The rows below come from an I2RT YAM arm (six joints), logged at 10 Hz.
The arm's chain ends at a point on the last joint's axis. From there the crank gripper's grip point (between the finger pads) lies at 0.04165 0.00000 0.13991 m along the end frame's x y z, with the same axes.
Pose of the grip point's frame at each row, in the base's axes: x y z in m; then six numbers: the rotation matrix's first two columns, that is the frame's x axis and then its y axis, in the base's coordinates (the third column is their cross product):
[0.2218 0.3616 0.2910 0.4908 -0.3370 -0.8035 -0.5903 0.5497 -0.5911]
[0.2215 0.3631 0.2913 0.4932 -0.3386 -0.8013 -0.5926 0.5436 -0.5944]
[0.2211 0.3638 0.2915 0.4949 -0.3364 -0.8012 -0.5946 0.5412 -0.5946]
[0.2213 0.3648 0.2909 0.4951 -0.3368 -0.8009 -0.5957 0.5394 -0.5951]
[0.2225 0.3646 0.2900 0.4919 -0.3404 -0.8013 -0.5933 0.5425 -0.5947]
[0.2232 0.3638 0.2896 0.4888 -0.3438 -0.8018 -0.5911 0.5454 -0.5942]
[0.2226 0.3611 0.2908 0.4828 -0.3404 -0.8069 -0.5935 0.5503 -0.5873]
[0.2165 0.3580 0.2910 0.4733 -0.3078 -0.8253 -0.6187 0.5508 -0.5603]
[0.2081 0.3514 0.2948 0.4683 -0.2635 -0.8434 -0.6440 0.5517 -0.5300]
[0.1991 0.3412 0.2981 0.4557 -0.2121 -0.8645 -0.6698 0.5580 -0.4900]
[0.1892 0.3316 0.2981 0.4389 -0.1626 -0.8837 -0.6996 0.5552 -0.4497]
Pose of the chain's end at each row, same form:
[0.1117 0.2687 0.3146 0.4908 -0.3370 -0.8035 -0.5903 0.5497 -0.5911]
[0.1119 0.2698 0.3152 0.4932 -0.3386 -0.8013 -0.5926 0.5436 -0.5944]
[0.1118 0.2700 0.3154 0.4949 -0.3364 -0.8012 -0.5946 0.5412 -0.5946]
[0.1122 0.2709 0.3150 0.4951 -0.3368 -0.8009 -0.5957 0.5394 -0.5951]
[0.1129 0.2713 0.3143 0.4919 -0.3404 -0.8013 -0.5933 0.5425 -0.5947]
[0.1131 0.2712 0.3141 0.4888 -0.3438 -0.8018 -0.5911 0.5454 -0.5942]
[0.1124 0.2686 0.3155 0.4828 -0.3404 -0.8069 -0.5935 0.5503 -0.5873]
[0.1091 0.2623 0.3155 0.4733 -0.3078 -0.8253 -0.6187 0.5508 -0.5603]
[0.1040 0.2517 0.3175 0.4683 -0.2635 -0.8434 -0.6440 0.5517 -0.5300]
[0.0981 0.2378 0.3184 0.4557 -0.2121 -0.8645 -0.6698 0.5580 -0.4900]
[0.0920 0.2243 0.3167 0.4389 -0.1626 -0.8837 -0.6996 0.5552 -0.4497]

